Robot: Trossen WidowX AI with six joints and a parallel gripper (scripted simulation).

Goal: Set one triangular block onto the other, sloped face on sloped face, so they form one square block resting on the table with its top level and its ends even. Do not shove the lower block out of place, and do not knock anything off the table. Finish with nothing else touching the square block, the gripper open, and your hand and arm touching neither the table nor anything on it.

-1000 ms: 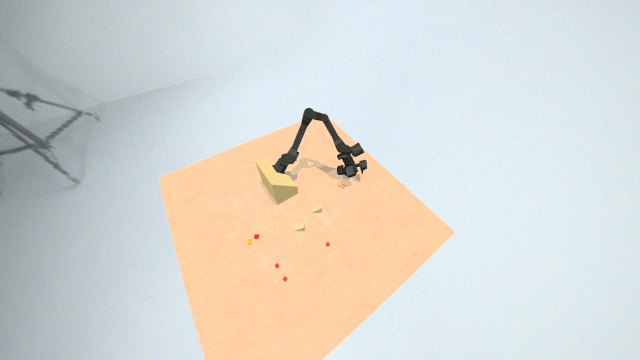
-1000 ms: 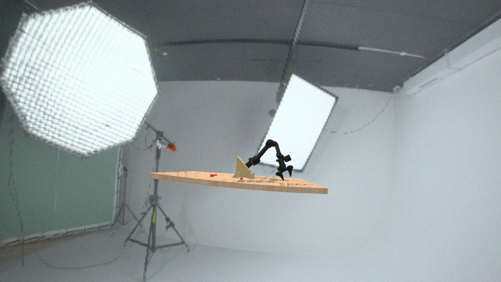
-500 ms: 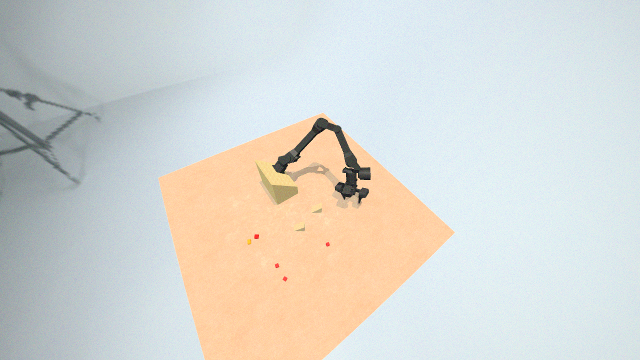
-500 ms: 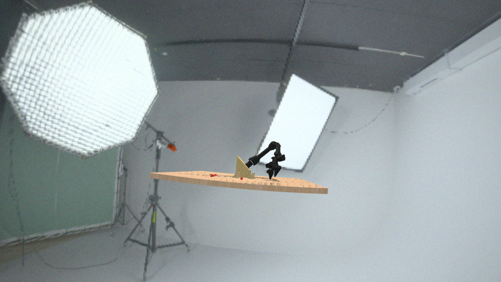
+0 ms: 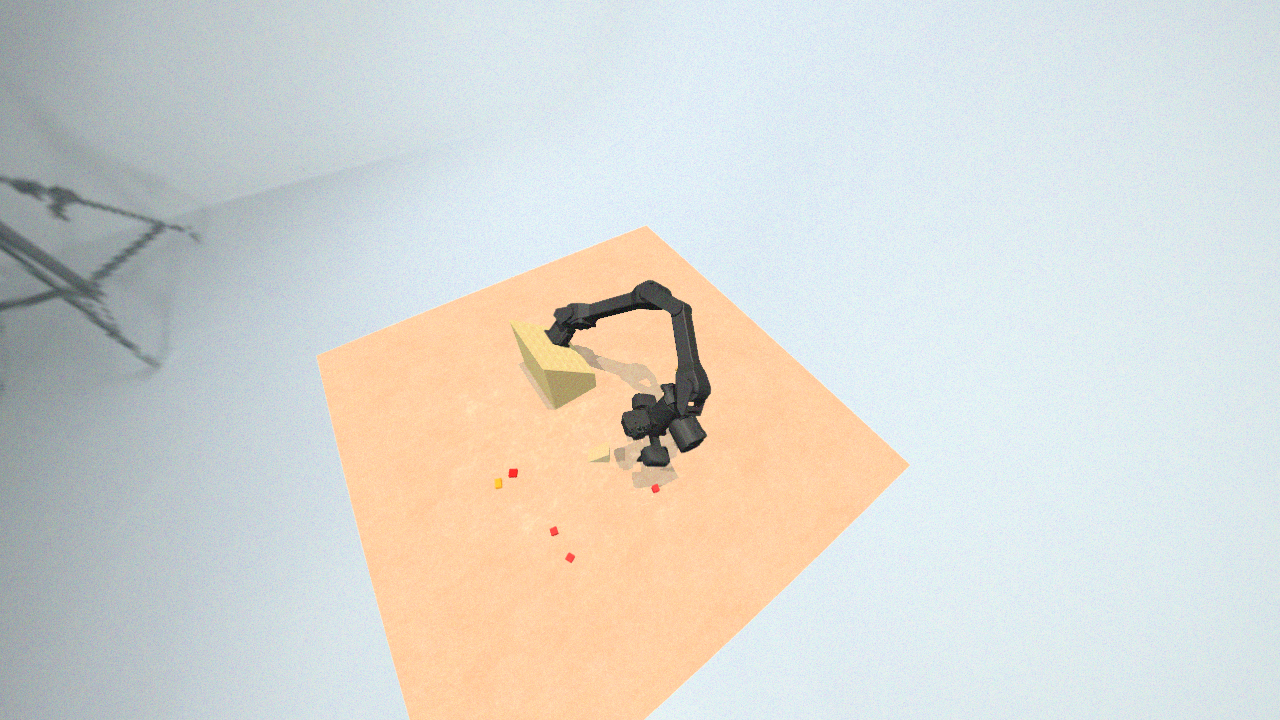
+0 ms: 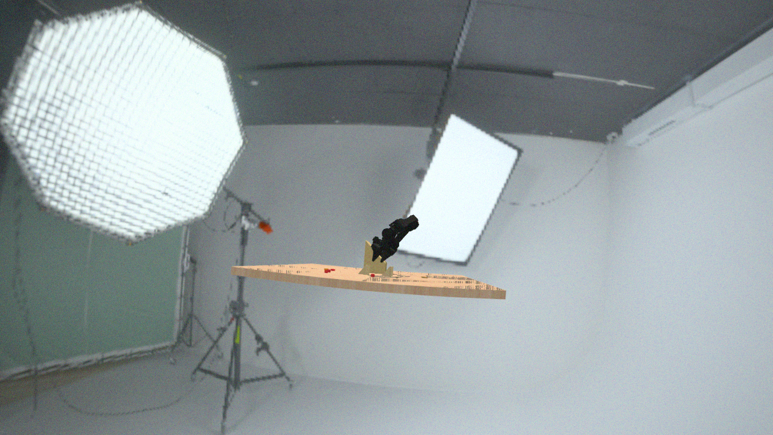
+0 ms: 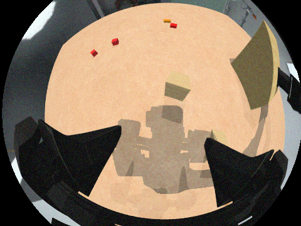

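Now: the triangular block 70 mm to the right of my gripper tip, 70 mm below it and 40 mm behind it.
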